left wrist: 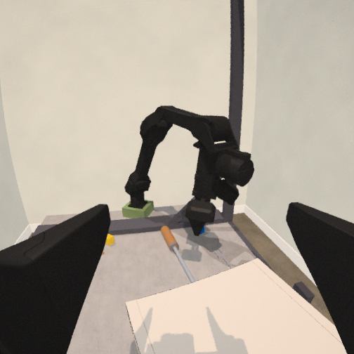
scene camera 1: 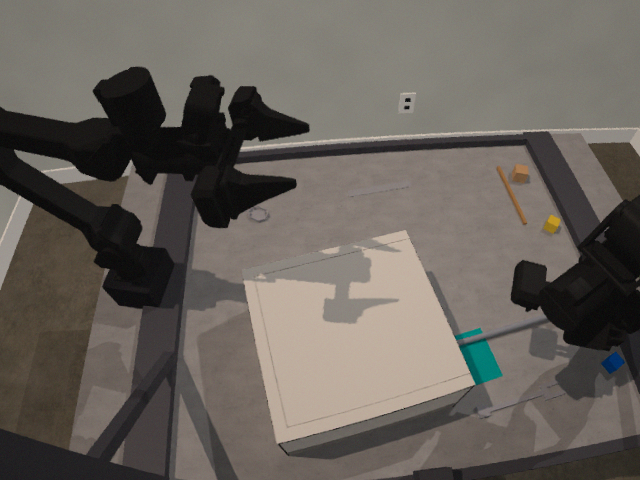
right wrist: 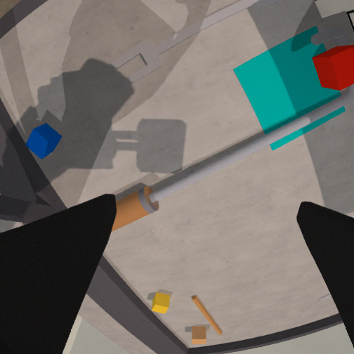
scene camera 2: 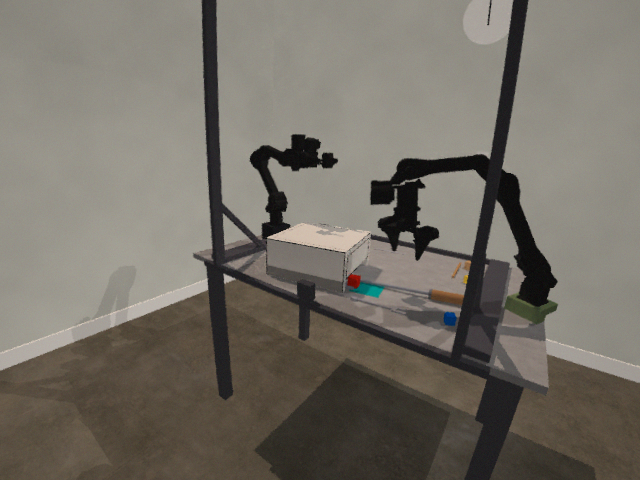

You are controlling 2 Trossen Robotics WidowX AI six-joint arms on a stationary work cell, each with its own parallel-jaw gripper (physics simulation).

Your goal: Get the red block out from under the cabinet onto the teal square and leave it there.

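Seen in the pictures: left gripper, fingertip midpoint: [scene camera 1: 303, 154] [scene camera 2: 329, 160]; right gripper, fingertip midpoint: [scene camera 2: 405, 255]; left arm's base, origin of the base link: [scene camera 1: 133, 267] [scene camera 2: 276, 223]; right arm's base, origin of the base link: [scene camera 2: 532, 299].
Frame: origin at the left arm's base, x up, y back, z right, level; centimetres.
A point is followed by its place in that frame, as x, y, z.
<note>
The red block [scene camera 2: 353, 281] @[-5.5, -60.4, 11.0] [right wrist: 336, 67] is beside the white cabinet [scene camera 1: 356, 335] @[5.7, -43.0, 10.2] [scene camera 2: 305, 260] @[0.4, -48.3, 21.3] [left wrist: 240, 310], at the cabinet-side edge of the teal square [scene camera 1: 483, 361] @[-7.8, -66.4, 7.5] [scene camera 2: 368, 290] @[-7.8, -64.9, 8.5] [right wrist: 265, 90]. How much of it rests on the square is unclear. The cabinet hides it in scene camera 1. An orange-handled tool [scene camera 2: 447, 297] @[-5.5, -86.0, -2.8] [left wrist: 170, 238] [right wrist: 134, 209] lies with its grey shaft across the square, passing beside the block. My right gripper [scene camera 2: 406, 253] @[6.1, -74.1, 4.4] [right wrist: 210, 207] is open and empty, high above the table. My left gripper [scene camera 1: 302, 155] @[31.6, -35.2, 0.0] is open and empty, above the cabinet's far side.
A blue block [scene camera 1: 613, 362] @[-5.3, -90.6, 7.1] [scene camera 2: 449, 318] @[-5.8, -91.6, 8.0] [right wrist: 44, 140] lies near the right table edge. A yellow block [scene camera 1: 552, 224] @[-5.4, -83.7, -23.7] [right wrist: 161, 302], an orange stick [scene camera 1: 511, 195] @[-7.3, -76.1, -32.7] [right wrist: 206, 314] and a tan block [scene camera 1: 520, 173] @[-5.0, -78.3, -37.9] [right wrist: 199, 334] lie toward the back right. A grey forked tool [right wrist: 150, 57] lies near the front.
</note>
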